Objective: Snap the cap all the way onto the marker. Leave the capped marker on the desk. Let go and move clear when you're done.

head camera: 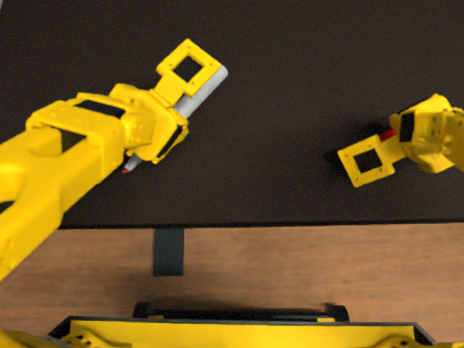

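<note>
The white marker (202,95) is gripped slantwise under my left gripper (171,131), which is shut on it. Its blunt grey-white end points to the upper right and its red tip (125,170) shows at the lower left, bare of the cap. The jaws are largely hidden by the yellow wrist. The red cap (387,135) is far to the right of the marker, apart from it. A small part of it shows beside my right gripper (396,138), which is shut on it. The rest of the cap is hidden by the gripper and its square camera mount.
The dark desk (270,200) has its front edge running across the lower middle of the picture. A dark desk leg (168,252) stands over the wooden floor (260,265) beyond that edge. The yellow and black cart front (240,334) spans the bottom.
</note>
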